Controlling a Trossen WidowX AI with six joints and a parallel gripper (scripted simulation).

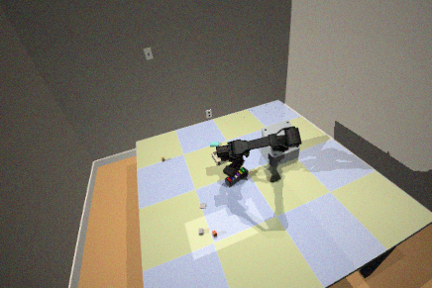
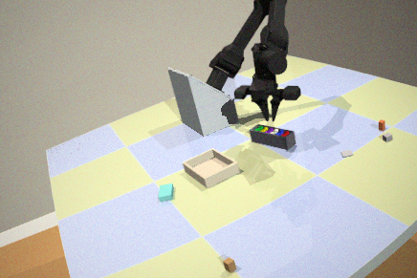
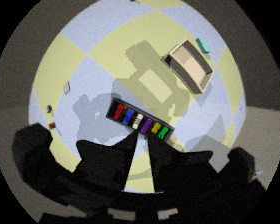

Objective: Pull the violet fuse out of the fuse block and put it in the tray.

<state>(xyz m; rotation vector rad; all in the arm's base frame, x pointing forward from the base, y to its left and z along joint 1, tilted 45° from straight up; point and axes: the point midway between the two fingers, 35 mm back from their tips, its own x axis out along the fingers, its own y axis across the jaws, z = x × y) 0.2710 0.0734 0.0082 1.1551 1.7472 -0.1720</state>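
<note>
Right now the violet fuse is 10 mm behind my gripper tip, 10 mm to the right of it and 40 mm below it. The rest, counted from my gripper tip: beige tray: 20 mm ahead, 210 mm to the right, 60 mm below; flat grey chip: 230 mm ahead, 100 mm to the left, 70 mm below; teal block: 40 mm ahead, 350 mm to the right, 60 mm below.
</note>
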